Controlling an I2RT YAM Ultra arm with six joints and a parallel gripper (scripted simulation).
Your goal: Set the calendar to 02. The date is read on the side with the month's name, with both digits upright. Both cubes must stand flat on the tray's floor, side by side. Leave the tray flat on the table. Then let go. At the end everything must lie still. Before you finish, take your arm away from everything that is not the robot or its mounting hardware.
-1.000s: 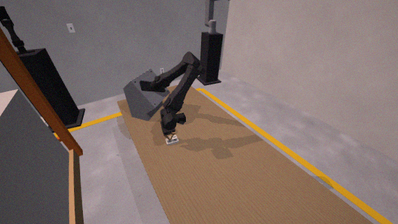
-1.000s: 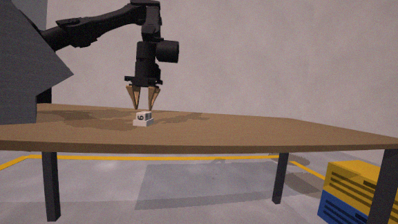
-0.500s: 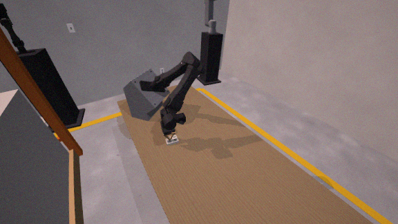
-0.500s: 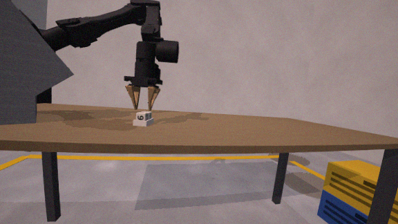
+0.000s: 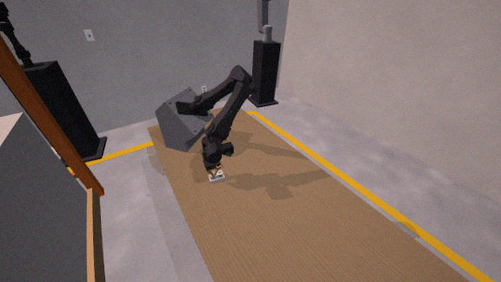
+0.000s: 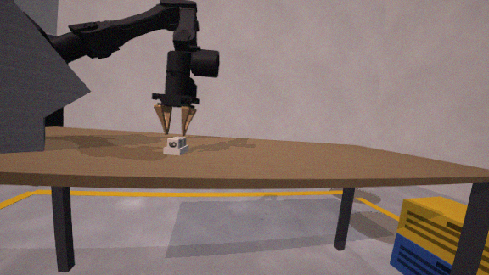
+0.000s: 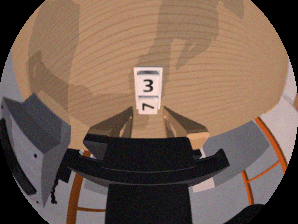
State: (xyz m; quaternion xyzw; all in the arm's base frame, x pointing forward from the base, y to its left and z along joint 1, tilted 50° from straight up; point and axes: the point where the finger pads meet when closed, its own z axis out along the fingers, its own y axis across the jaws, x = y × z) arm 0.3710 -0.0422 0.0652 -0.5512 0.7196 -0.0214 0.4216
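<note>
Now: hand 5 cm above the small white tray and 2 cm to the right of it.
</note>
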